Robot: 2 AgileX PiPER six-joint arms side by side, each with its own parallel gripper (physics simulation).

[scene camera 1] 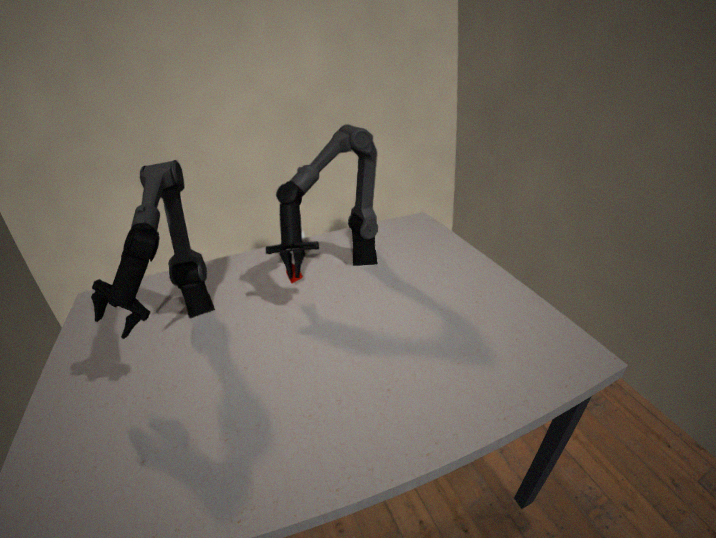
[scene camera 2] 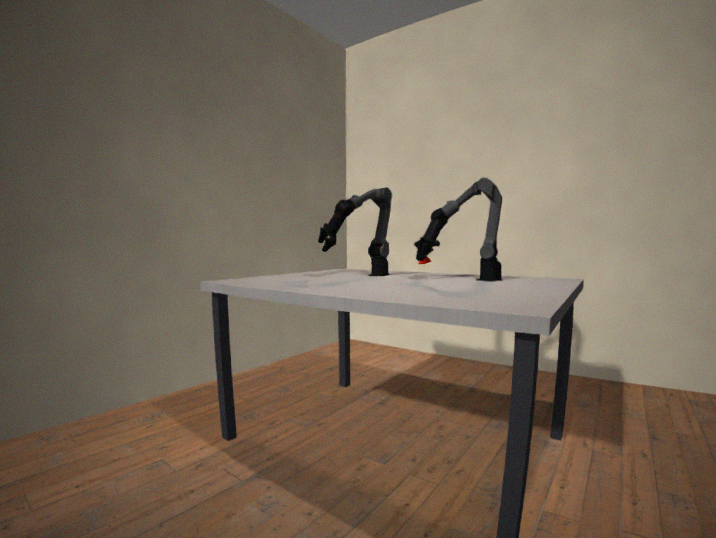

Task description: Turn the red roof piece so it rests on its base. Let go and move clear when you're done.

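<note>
The red roof piece (scene camera 1: 296, 278) (scene camera 2: 424, 261) is held between the fingertips of my left gripper (scene camera 1: 294, 271) (scene camera 2: 424, 256), which is shut on it and points down. In the scene camera 2 view the piece is raised above the table top. The fingers hide much of it, and it is too small to tell which way its base faces. My right gripper (scene camera 1: 111, 328) (scene camera 2: 324, 244) is open and empty, high above the table at the left of both views.
The pale table (scene camera 1: 370, 416) (scene camera 2: 370, 303) carries both arm bases. The left arm's base (scene camera 1: 364, 249) (scene camera 2: 490, 269) stands to the right of the roof piece, the right arm's base (scene camera 1: 196, 299) (scene camera 2: 379, 266) to the left. Walls stand behind the table.
</note>
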